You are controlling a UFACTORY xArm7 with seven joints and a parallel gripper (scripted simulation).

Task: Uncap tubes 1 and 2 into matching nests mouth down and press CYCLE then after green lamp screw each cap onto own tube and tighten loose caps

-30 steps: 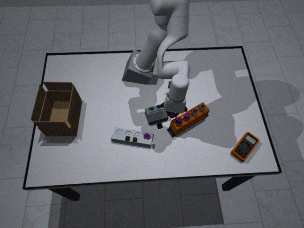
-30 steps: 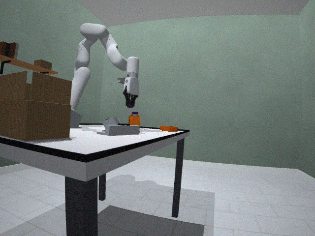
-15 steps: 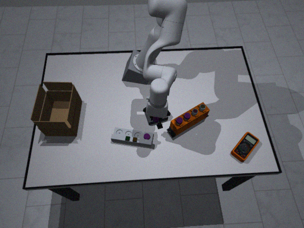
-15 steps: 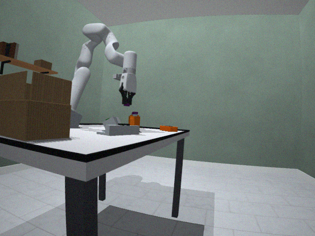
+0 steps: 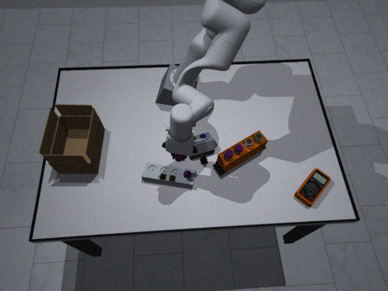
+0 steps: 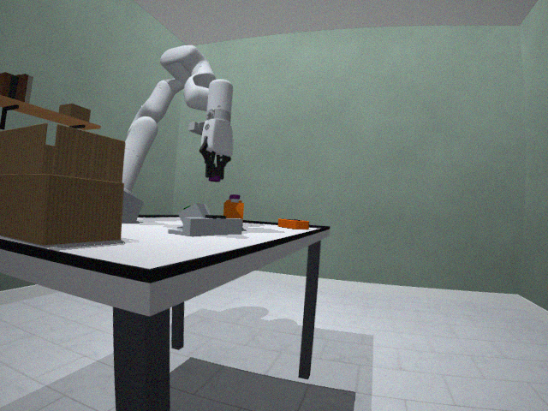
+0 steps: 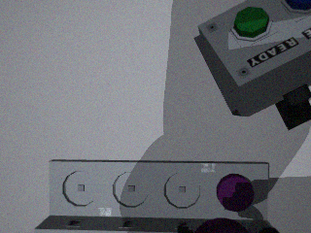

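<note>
My gripper is now 150 mm past the blue key, 110 mm above it and 90 mm to the right of it. The rest, counted from my hand: green key (140 mm behind, 110 mm below, 50 mm to the left); purple cap (20 mm below); grey key housing (130 mm below, 130 mm behind, 70 mm to the left).
</note>
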